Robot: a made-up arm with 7 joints. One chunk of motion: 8 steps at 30 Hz.
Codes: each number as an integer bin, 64 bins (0 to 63) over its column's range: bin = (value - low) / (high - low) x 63, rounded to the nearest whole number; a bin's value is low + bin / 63 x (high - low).
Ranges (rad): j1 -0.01..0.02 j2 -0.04..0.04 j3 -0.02..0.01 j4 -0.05..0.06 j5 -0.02..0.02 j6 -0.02..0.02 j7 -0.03..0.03
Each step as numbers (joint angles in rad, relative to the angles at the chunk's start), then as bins.
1 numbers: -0.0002 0.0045 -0.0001 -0.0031 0.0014 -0.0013 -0.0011
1 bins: 21 35 42 27 34 29 30
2 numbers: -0.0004 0.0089 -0.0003 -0.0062 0.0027 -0.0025 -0.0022
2 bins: 20 39 41 25 36 28 29
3 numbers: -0.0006 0.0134 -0.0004 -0.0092 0.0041 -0.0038 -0.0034
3 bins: 20 42 41 23 38 26 28
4 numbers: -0.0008 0.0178 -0.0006 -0.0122 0.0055 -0.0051 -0.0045
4 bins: 19 46 41 22 40 23 27
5 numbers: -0.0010 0.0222 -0.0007 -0.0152 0.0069 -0.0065 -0.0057
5 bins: 19 49 41 20 42 21 26
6 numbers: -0.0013 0.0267 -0.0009 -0.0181 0.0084 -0.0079 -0.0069
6 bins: 18 53 40 18 45 19 24
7 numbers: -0.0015 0.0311 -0.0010 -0.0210 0.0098 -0.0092 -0.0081
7 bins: 18 56 40 17 47 17 23
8 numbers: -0.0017 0.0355 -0.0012 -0.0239 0.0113 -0.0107 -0.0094
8 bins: 17 59 39 15 49 15 22
